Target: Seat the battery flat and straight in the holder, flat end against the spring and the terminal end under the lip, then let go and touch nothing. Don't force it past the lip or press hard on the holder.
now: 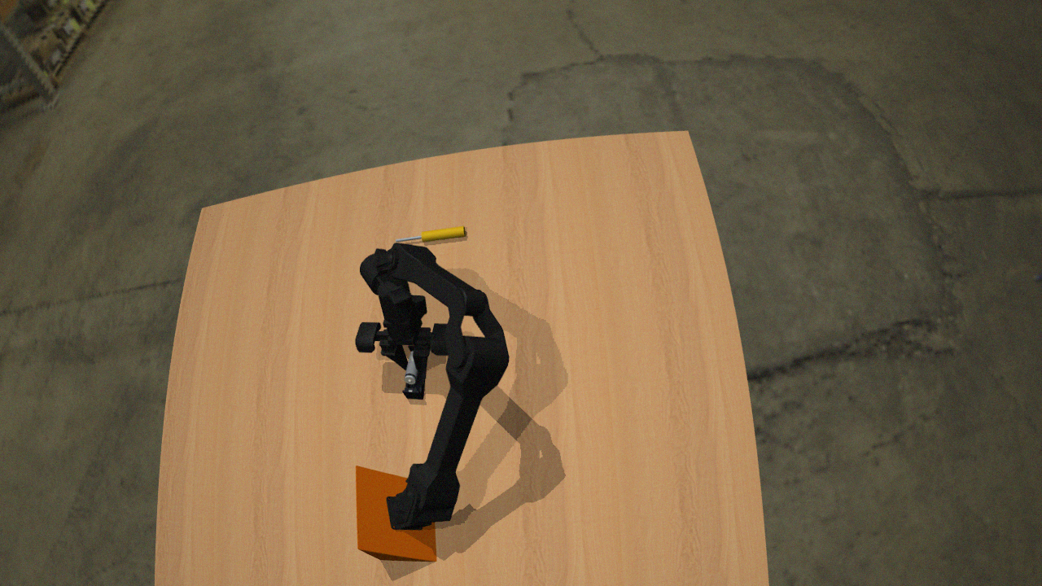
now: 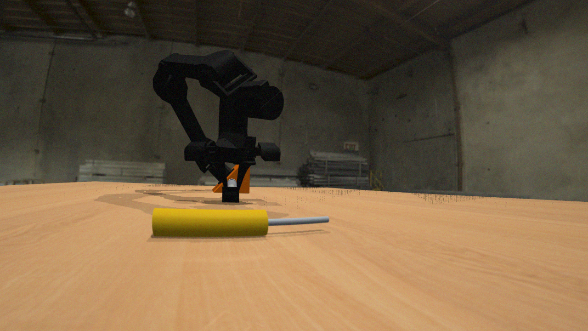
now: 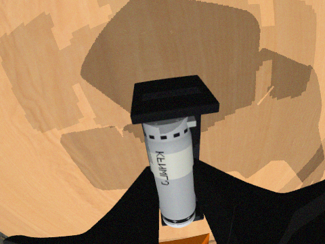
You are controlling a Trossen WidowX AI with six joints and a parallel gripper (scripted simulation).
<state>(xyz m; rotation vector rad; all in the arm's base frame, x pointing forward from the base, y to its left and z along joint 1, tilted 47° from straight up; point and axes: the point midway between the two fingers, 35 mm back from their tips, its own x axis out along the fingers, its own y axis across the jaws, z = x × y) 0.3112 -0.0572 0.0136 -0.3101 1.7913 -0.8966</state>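
Right now the battery is 10 mm above my gripper tip. Also, from my gripper tip: yellow-handled screwdriver 300 mm ahead, 50 mm to the right, 10 mm below.
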